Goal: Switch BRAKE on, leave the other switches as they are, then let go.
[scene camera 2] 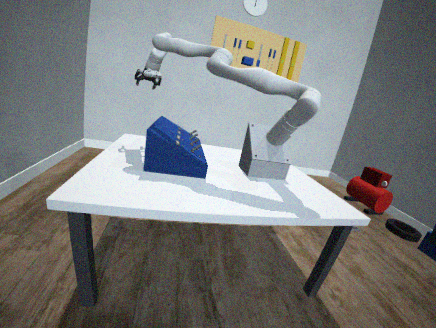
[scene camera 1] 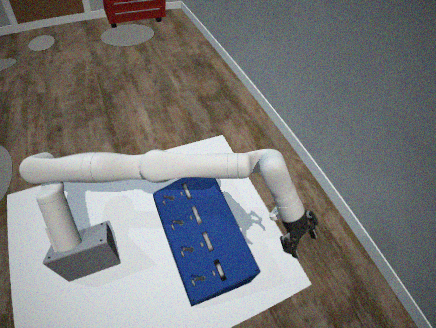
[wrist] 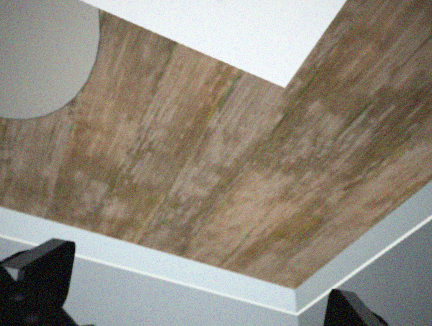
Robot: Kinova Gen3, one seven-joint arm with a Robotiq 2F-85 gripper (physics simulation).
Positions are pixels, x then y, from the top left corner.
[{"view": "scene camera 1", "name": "my gripper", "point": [305, 247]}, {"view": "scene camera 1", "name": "blue sloped switch box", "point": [220, 254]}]
